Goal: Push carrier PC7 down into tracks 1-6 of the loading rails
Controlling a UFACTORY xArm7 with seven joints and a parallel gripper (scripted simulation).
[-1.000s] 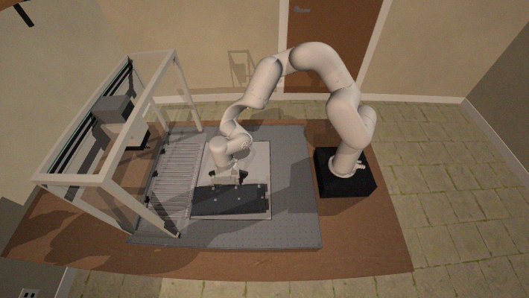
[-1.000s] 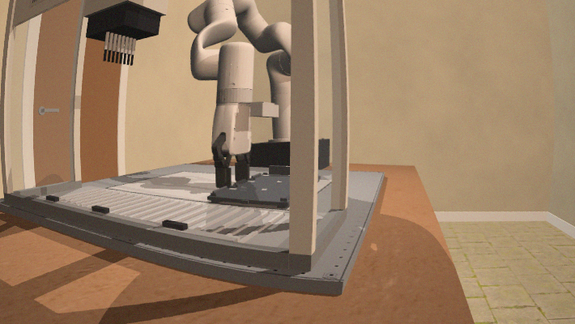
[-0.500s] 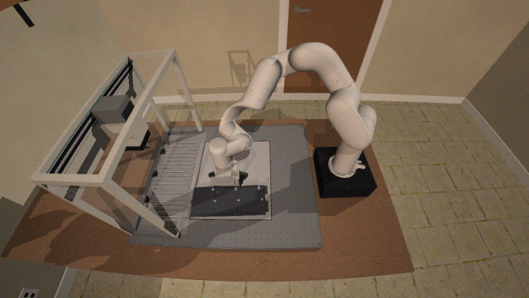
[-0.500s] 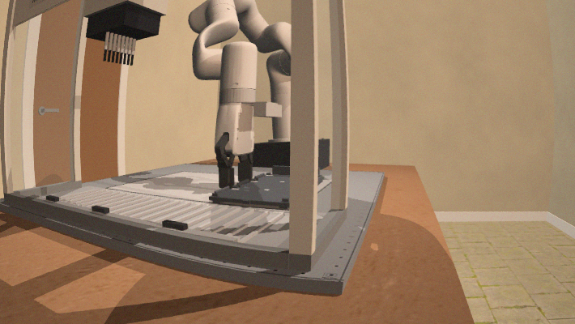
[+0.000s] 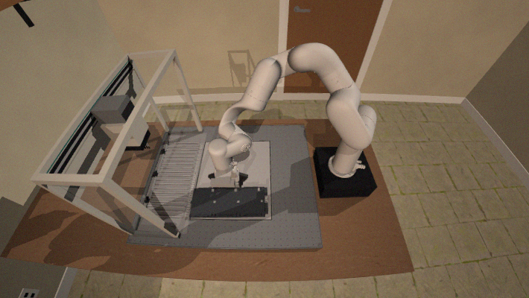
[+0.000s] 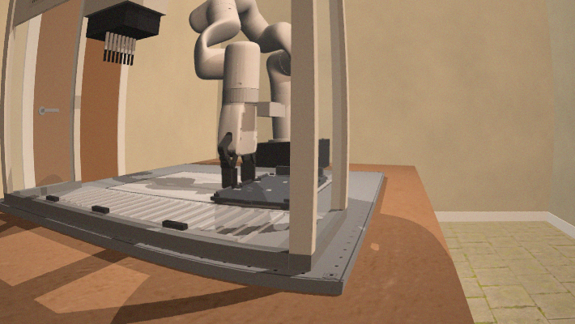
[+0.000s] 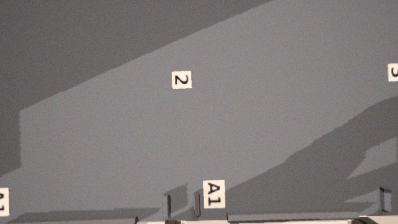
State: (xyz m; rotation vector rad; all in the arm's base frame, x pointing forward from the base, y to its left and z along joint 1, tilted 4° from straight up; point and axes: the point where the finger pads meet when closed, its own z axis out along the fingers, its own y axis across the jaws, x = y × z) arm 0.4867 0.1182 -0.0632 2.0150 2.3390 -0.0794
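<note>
The carrier PC7 is 80 mm to the left of my hand and 10 mm behind it.
</note>
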